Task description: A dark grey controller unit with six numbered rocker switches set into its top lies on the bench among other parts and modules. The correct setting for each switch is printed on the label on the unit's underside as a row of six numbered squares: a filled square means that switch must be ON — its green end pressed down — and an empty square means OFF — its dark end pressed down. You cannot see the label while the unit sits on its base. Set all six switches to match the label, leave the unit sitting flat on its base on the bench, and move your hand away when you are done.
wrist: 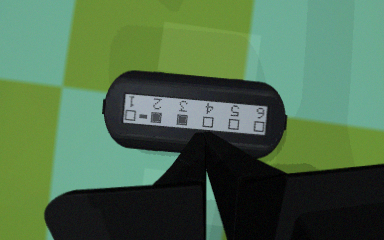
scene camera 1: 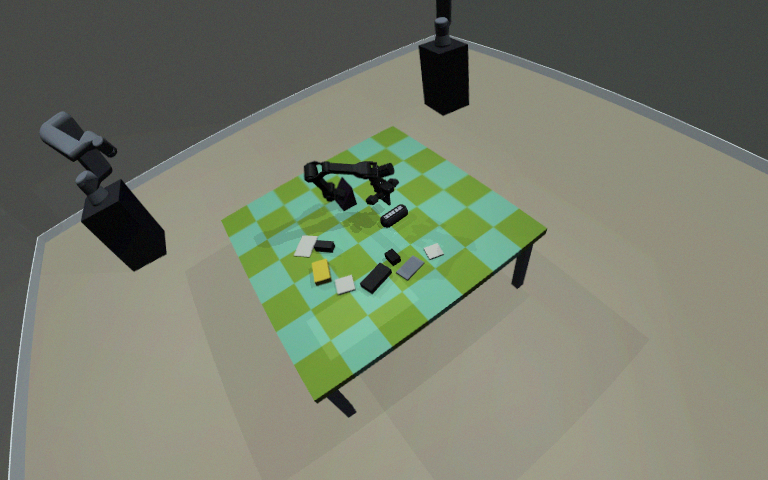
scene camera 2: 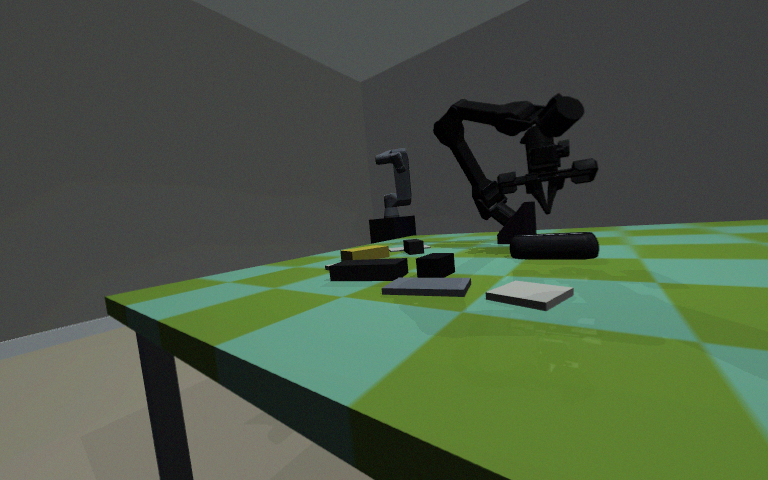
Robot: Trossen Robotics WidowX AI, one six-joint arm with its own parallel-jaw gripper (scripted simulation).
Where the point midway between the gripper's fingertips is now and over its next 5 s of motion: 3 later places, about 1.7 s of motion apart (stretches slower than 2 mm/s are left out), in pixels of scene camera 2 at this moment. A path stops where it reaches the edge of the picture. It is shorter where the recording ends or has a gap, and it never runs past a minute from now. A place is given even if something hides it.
My gripper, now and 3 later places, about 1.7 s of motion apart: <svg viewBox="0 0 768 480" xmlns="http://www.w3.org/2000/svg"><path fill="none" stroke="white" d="M548 213L581 218L583 245L575 232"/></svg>
